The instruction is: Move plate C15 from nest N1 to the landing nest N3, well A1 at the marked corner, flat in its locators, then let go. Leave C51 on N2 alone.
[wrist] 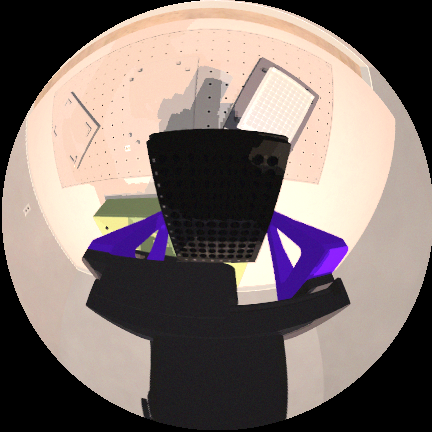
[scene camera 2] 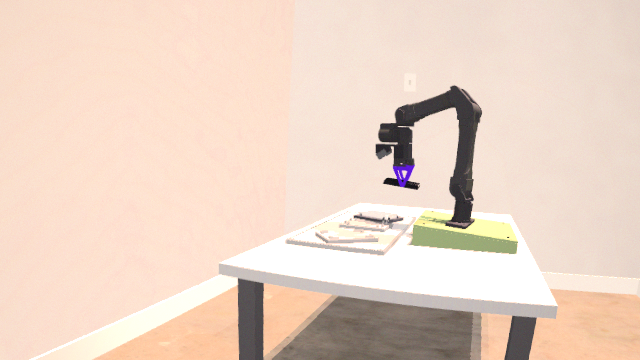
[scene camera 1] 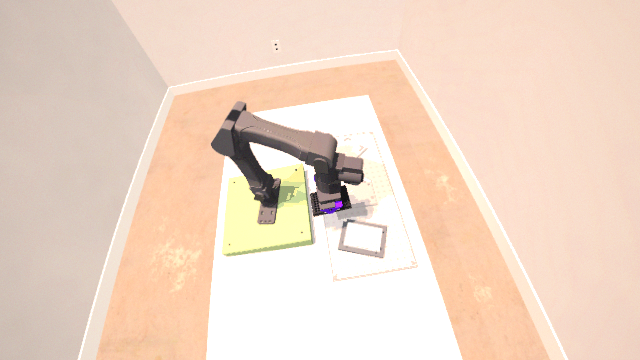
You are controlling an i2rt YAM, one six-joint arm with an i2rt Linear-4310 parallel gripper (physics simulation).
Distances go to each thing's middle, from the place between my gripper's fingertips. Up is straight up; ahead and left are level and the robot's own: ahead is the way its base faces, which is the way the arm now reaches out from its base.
The black well plate (wrist: 217, 188) is 10 mm ahead of my hand and 10 mm above it. Round my hand: grey-framed white tray (scene camera 1: 360, 236) (130 mm below, 120 mm ahead, 80 mm to the right).
